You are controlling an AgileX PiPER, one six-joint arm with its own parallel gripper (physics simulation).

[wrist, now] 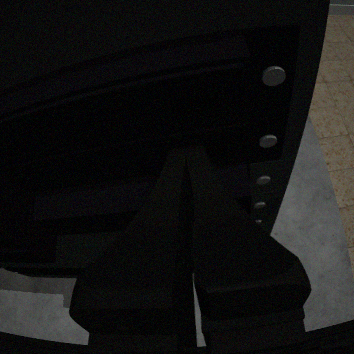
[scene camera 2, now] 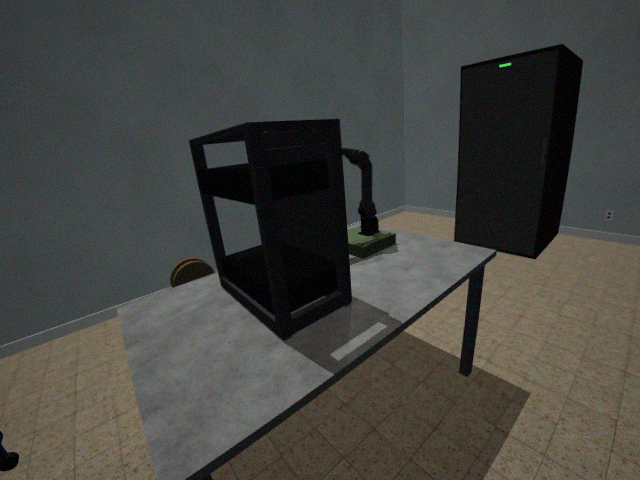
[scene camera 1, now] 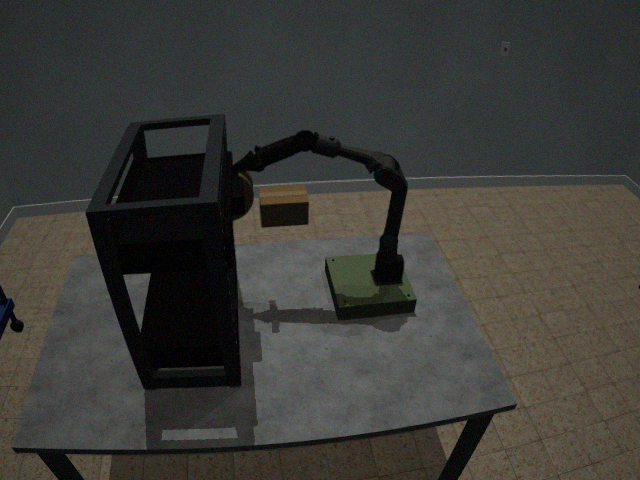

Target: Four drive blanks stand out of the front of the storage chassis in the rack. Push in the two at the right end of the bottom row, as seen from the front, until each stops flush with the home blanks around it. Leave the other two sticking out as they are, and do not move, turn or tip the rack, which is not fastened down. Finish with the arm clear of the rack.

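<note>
The dark rack [scene camera 1: 101,258] [scene camera 2: 268,242] stands upright on the table, its front facing the arm. In the wrist view the front of the chassis [wrist: 125,110] is very dark; single drive blanks cannot be told apart, and I cannot tell which stand out. In both scene views the chassis front is hidden. My gripper [wrist: 188,164] [scene camera 1: 235,168] is shut and empty, its tips together. The tips are at the dark front face, near the right end by the screw column; I cannot tell whether they touch it.
The arm's green base block [scene camera 1: 361,289] [scene camera 2: 374,245] stands on the grey table [scene camera 1: 361,372] [scene camera 2: 206,372]. A cardboard box [scene camera 1: 283,211] and a round brown object [scene camera 2: 191,272] are beyond the table. Several round screw heads [wrist: 273,76] run down the rack's right front edge. A tall black cabinet [scene camera 2: 504,155] stands behind.
</note>
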